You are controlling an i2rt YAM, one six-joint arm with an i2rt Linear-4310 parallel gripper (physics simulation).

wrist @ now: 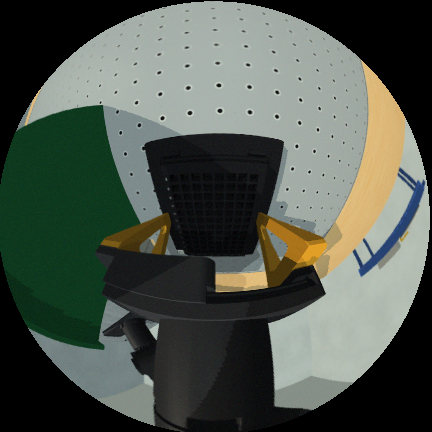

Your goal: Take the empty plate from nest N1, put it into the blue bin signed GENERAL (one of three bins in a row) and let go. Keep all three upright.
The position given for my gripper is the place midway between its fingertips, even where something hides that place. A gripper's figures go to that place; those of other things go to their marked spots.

Labels:
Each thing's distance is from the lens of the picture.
my gripper (pixel 213 217): 0.13 m
black plate (pixel 214 198): 0.11 m

